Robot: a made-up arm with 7 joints.
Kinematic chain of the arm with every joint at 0, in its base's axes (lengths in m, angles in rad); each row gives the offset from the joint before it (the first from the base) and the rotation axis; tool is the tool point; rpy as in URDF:
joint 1: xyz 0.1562 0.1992 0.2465 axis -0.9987 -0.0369 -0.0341
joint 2: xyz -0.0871 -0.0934 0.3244 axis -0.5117 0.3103 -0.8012
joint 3: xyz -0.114 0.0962 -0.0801 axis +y
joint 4: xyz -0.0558 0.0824 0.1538 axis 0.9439 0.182 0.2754
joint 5: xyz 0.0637 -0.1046 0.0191 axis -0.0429 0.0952 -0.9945
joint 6: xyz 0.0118 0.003 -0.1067 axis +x
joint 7: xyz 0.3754 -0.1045 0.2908 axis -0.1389 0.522 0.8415
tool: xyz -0.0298 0.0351 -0.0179 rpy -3.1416 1.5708 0
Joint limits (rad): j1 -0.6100..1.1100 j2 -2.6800..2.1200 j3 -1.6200..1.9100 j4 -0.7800..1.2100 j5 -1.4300..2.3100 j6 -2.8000..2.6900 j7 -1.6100..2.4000
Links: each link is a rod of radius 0.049 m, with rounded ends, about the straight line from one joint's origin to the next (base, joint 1, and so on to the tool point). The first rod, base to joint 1, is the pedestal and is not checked.
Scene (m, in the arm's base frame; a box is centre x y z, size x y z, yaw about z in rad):
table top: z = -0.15
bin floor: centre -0 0.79 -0.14 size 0.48 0.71 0.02 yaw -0.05
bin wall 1: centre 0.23 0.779 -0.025 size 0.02 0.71 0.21 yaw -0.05
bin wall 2: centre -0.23 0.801 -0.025 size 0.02 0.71 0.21 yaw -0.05
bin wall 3: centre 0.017 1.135 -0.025 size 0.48 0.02 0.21 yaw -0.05
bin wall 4: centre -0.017 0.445 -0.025 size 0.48 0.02 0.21 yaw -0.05
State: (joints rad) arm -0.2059 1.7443 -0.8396 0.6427 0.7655 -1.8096 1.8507
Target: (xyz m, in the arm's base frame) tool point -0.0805 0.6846 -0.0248
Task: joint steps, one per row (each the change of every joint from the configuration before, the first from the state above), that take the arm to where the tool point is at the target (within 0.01 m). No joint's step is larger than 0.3 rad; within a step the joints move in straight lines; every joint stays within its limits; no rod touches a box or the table.
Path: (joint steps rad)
1: 0.2145 0.0751 -0.1114 -0.1614 0.2770 0.2827 -0.0643
2: 0.2146 0.0752 -0.1115 -0.1614 0.2771 0.2827 -0.0643
3: 0.2145 0.0751 -0.1114 -0.1614 0.2770 0.2828 -0.0643
4: 0.2145 0.0752 -0.1115 -0.1614 0.2770 0.2827 -0.0643
5: 0.2145 0.0751 -0.1114 -0.1614 0.2771 0.2827 -0.0644

